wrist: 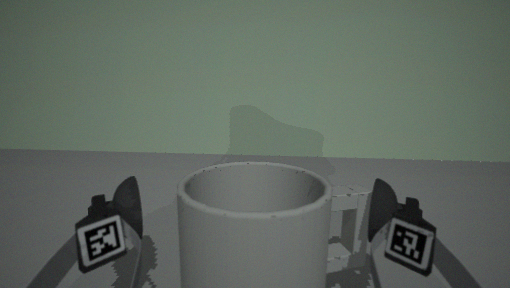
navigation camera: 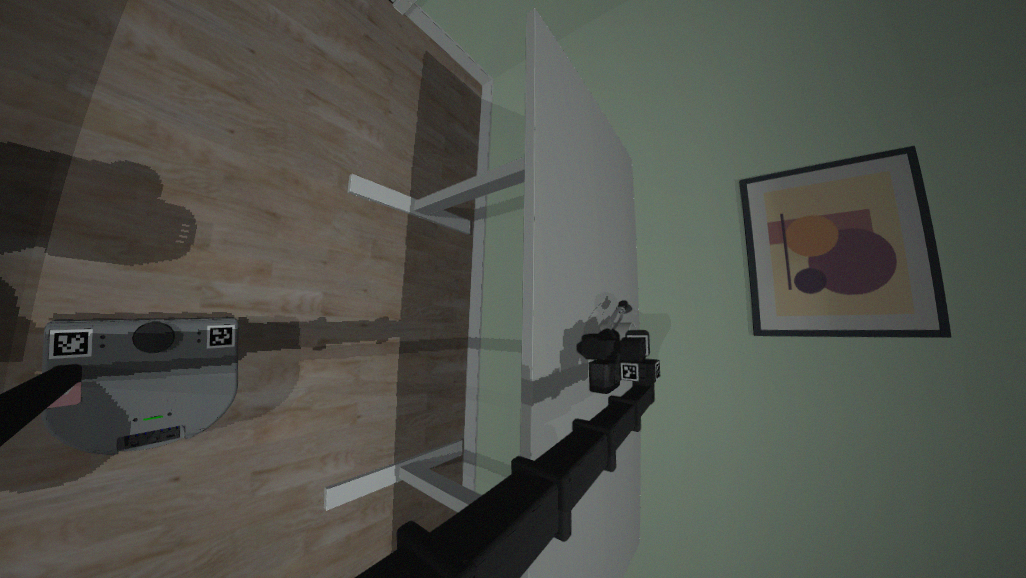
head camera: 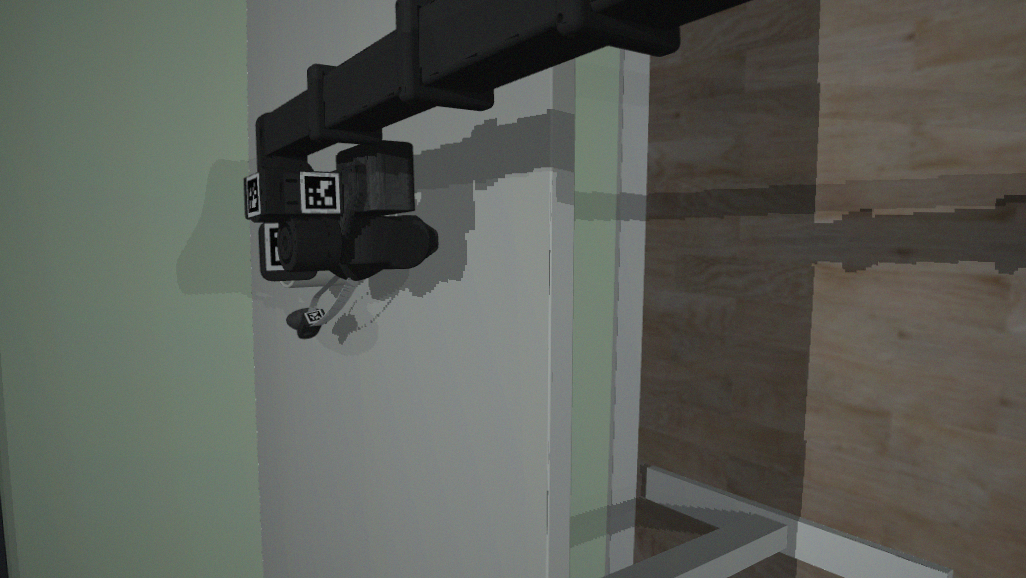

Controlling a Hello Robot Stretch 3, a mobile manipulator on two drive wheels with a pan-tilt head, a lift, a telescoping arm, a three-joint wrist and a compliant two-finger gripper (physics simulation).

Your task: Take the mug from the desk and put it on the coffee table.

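Where they show: robot's base at its link origin: (navigation camera: 155, 336).
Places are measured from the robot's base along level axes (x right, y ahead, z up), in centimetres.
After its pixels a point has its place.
Note:
The light grey mug (wrist: 255, 245) stands upright in the middle of the wrist view, its open rim up and its handle (wrist: 350, 225) on the right. It is on the desk (head camera: 430, 430) {x 65.4, y 16.2, z 95.0 cm} (navigation camera: 574, 201) {x 66.3, y 31.7, z 95.0 cm} (wrist: 45, 200), near the wall. My gripper (wrist: 255, 198) {x 84.0, y -2.5, z 101.0 cm} is open, with one finger on either side of the mug. There is a gap left of the mug; the right fingertip is close beside the handle, and whether they touch is unclear. In the head and navigation views the wrist hides most of the mug. The coffee table does not show in these views.
The green wall (head camera: 122, 359) {x 126.2, y 12.3, z 114.5 cm} (navigation camera: 689, 430) {x 121.7, y -39.1, z 111.5 cm} (wrist: 250, 60) rises behind the desk, with a framed picture (navigation camera: 847, 251) {x 124.5, y 20.3, z 157.5 cm} on it. My telescoping arm (head camera: 466, 50) {x 29.9, y -9.2, z 112.6 cm} (navigation camera: 531, 495) {x 19.5, y -8.4, z 112.0 cm} reaches over the desk. My base (navigation camera: 172, 387) {x 3.5, y -12.2, z 16.0 cm} stands on the wooden floor (navigation camera: 287, 143) {x 30.2, y 68.5, z 0.0 cm}. White desk legs (navigation camera: 380, 193) stand below.

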